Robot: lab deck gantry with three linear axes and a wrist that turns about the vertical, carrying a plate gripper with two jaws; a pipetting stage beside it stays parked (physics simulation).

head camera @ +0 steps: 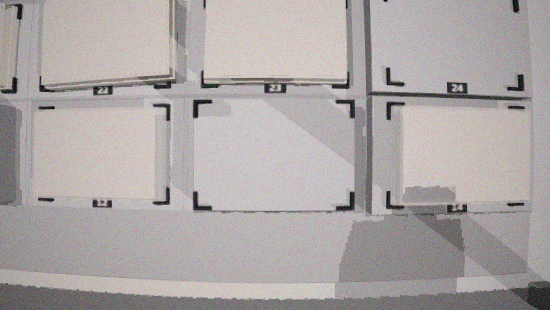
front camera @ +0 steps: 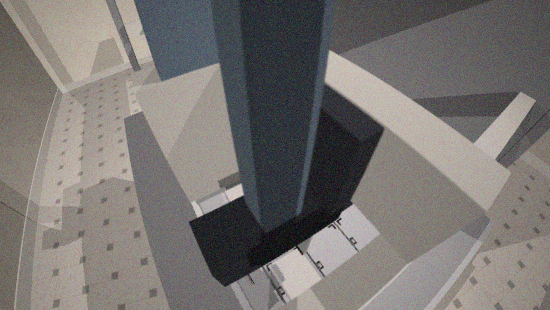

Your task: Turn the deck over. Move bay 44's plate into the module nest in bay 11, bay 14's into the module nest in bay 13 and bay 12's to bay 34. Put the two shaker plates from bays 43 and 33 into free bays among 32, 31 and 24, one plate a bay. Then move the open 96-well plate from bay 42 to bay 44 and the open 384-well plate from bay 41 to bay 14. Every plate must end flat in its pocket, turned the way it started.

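Frame: origin at the robot's base, x ahead, y left, z up, level; metres.
Seen in the pictures: gripper, fingertip midpoint: (front camera: 273,261).
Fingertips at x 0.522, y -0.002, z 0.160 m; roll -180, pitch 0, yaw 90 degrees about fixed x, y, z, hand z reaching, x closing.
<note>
Offsets run from my fingertips to a thing's top centre. "spot": to the spot under its first point.
The gripper's black body (front camera: 260,240) hangs over the deck in the front view; its jaws are hidden, so whether they hold a plate cannot be told. They do not show in the head view. Bay 14's pale plate @(dz -0.131, dx +0.034, dy +0.045 m) (front camera: 299,275) (head camera: 470,152) lies flat in its bay. Bay 12's pale plate @(dz -0.145, dx -0.294, dy +0.045 m) (head camera: 97,152) lies flat. The module nest in bay 13 @(dz -0.138, dx -0.131, dy +0.045 m) (head camera: 270,160) is bare between its corner brackets. Bay 24 @(spot: dz -0.145, dx +0.020, dy +0.149 m) (front camera: 330,250) (head camera: 450,45) shows no plate. The visible part of bay 34 @(spot: dz -0.145, dx +0.021, dy +0.267 m) (front camera: 364,225) is bare. Bays 41 to 44, 33, 32 and 31 cannot be seen.
Pale stacked plates stand in bay 22 @(spot: dz -0.142, dx -0.282, dy +0.146 m) (head camera: 105,40) and bay 23 @(spot: dz -0.145, dx -0.130, dy +0.144 m) (head camera: 275,40), behind bays 12 and 13. The blue vertical column (front camera: 280,110) and a large beige beam (front camera: 415,115) hide much of the deck in the front view.
</note>
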